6 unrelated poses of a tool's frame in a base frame.
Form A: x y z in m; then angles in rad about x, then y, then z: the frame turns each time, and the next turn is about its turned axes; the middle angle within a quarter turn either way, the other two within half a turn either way.
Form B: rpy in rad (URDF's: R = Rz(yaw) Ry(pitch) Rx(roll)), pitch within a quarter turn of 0, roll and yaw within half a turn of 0; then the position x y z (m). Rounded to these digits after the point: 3 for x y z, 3 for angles.
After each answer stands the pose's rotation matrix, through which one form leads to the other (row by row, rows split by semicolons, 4 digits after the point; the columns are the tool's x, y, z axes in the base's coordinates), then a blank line. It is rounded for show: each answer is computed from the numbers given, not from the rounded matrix.
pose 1, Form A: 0.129, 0.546, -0.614, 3.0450, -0.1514, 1.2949
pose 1, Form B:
2.970, -0.052, -1.298, 0.129, 0.546, -0.614
0.2693 -0.9512 -0.1508; -0.9617 -0.2571 -0.0953; 0.0519 0.1707 -0.9840

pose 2, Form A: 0.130, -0.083, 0.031, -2.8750, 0.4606, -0.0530
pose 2, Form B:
-2.870, -0.458, -0.073, 0.130, -0.083, 0.031
0.8945 0.0475 0.4445; -0.0658 -0.9695 0.2360; 0.4421 -0.2404 -0.8641

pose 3, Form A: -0.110, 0.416, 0.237, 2.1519, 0.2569, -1.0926
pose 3, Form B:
2.378, 0.745, 0.920, -0.110, 0.416, 0.237
0.4451 0.8587 0.2541; 0.5851 -0.0641 -0.8084; -0.6779 0.5085 -0.5309

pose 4, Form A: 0.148, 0.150, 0.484, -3.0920, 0.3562, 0.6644
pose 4, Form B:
-2.877, -0.246, -0.706, 0.148, 0.150, 0.484
0.7379 -0.5779 0.3487; -0.6294 -0.7757 0.0465; 0.2436 -0.2538 -0.9361

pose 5, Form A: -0.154, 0.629, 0.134, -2.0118, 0.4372, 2.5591
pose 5, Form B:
2.104, 0.705, 3.030, -0.154, 0.629, 0.134
-0.7565 -0.4984 0.4234; 0.0849 0.5671 0.8193; -0.6484 0.6558 -0.3867

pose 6, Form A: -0.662, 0.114, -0.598, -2.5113, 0.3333, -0.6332
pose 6, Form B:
-2.746, -0.597, 0.401, -0.662, 0.114, -0.598
0.7618 0.5592 0.3272; 0.3226 -0.7653 0.5569; 0.5618 -0.3187 -0.7634

